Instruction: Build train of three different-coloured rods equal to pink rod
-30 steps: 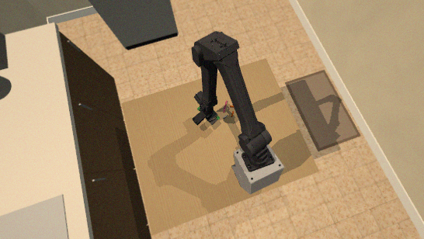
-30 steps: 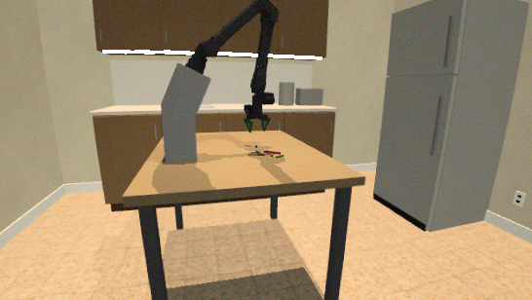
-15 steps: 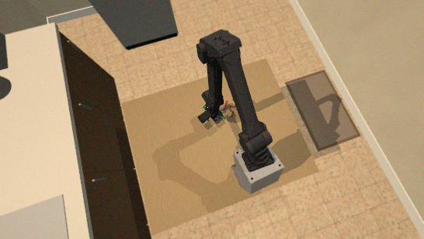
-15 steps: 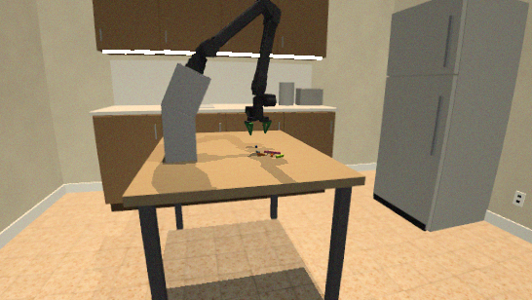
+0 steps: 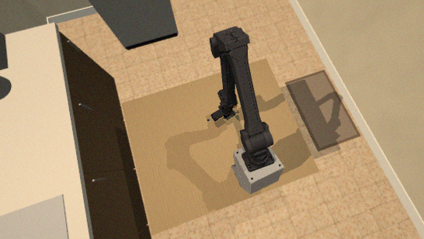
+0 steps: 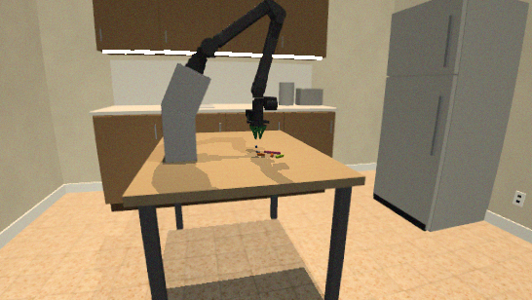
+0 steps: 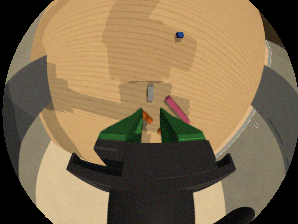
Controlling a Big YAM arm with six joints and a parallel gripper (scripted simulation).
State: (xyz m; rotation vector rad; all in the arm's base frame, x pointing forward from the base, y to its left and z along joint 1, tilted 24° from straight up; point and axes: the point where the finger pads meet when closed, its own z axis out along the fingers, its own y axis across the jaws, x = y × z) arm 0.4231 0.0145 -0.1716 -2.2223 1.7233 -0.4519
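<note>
The grey rod is 80 mm below my hand. The rest, counted from my hand: lime rod (110 mm to the right, 90 mm ahead, 80 mm below); blue rod (120 mm to the left, 80 mm below, 20 mm ahead); pink rod (80 mm below, 70 mm ahead, 30 mm to the right).
</note>
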